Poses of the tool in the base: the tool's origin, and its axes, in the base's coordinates. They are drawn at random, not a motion.
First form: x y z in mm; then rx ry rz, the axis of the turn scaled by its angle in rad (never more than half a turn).
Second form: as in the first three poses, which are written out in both.
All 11 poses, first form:
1: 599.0 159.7 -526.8 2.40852 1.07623 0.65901
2: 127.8 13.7 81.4 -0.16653 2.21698 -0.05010
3: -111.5 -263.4 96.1 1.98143 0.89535 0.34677
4: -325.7 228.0 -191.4 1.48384 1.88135 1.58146
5: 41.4 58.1 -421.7 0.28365 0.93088 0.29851
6: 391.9 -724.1 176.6 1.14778 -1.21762 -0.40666
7: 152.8 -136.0 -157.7 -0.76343 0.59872 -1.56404
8: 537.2 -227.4 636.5 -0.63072 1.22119 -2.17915
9: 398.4 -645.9 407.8 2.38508 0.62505 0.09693
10: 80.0 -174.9 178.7 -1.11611 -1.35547 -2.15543
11: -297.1 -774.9 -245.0 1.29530 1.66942 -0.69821
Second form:
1: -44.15 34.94 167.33 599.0 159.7 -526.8
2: 170.32 52.61 -177.79 127.8 13.7 81.4
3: -33.09 33.62 131.38 -111.5 -263.4 96.1
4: -130.30 47.24 -122.80 -325.7 228.0 -191.4
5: 12.88 54.79 10.98 41.4 58.1 -421.7
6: 40.58 -61.66 100.50 391.9 -724.1 176.6
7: -94.29 49.46 -4.39 152.8 -136.0 -157.7
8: -161.96 39.48 52.01 537.2 -227.4 636.5
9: -24.99 13.05 143.05 398.4 -645.9 407.8
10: -133.67 25.47 -75.37 80.0 -174.9 178.7
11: -93.83 17.54 118.19 -297.1 -774.9 -245.0
